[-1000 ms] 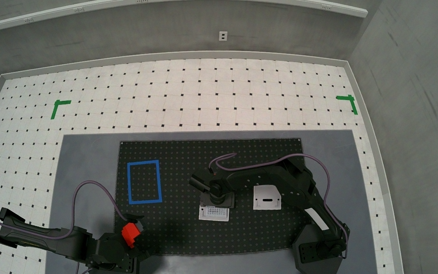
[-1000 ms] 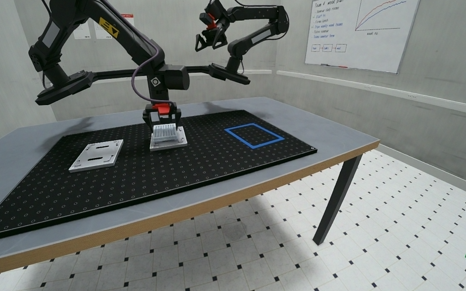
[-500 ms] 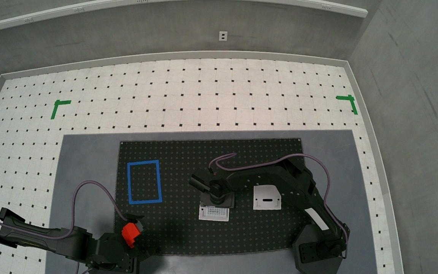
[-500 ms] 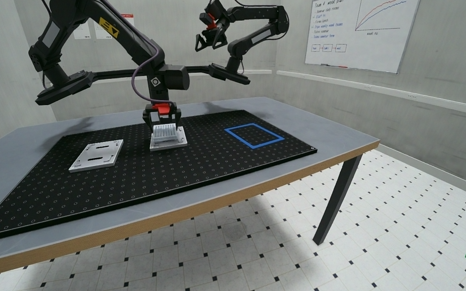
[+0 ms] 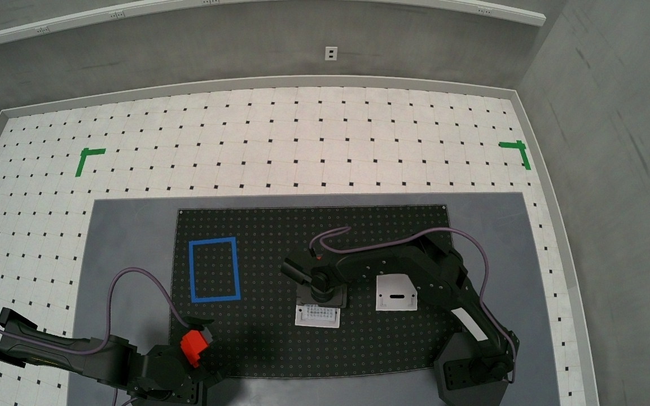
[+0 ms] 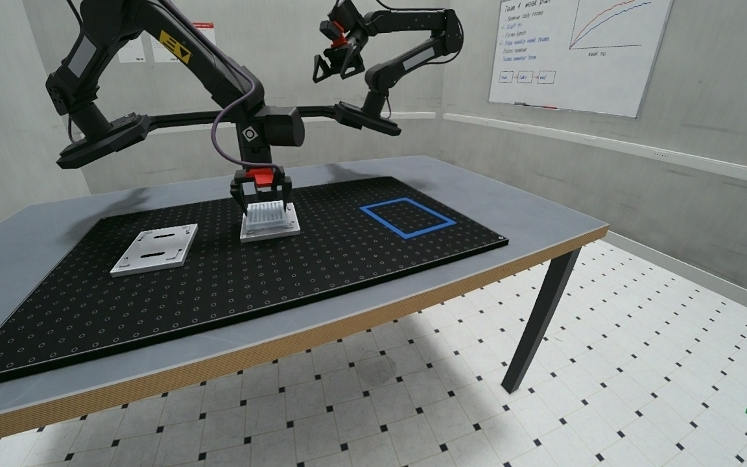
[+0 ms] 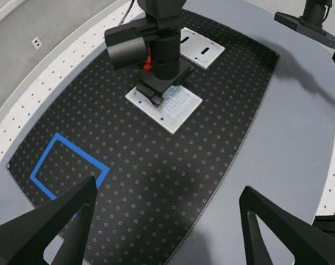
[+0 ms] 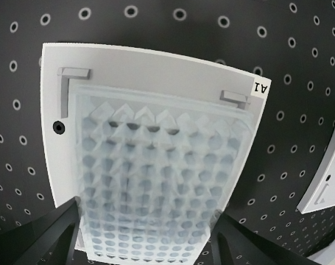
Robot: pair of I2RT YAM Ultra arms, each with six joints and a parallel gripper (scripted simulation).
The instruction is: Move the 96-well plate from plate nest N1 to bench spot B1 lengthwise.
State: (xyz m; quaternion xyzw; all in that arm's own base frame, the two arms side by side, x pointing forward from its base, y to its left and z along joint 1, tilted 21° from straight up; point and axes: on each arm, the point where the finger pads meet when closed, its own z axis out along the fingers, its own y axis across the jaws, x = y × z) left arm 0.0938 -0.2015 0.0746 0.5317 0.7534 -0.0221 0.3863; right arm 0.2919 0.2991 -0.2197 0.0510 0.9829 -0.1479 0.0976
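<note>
Now: the clear 96-well plate 1 cm below my right hand. Also, from my right hand: white plate nest: 2 cm below, 1 cm ahead.
</note>
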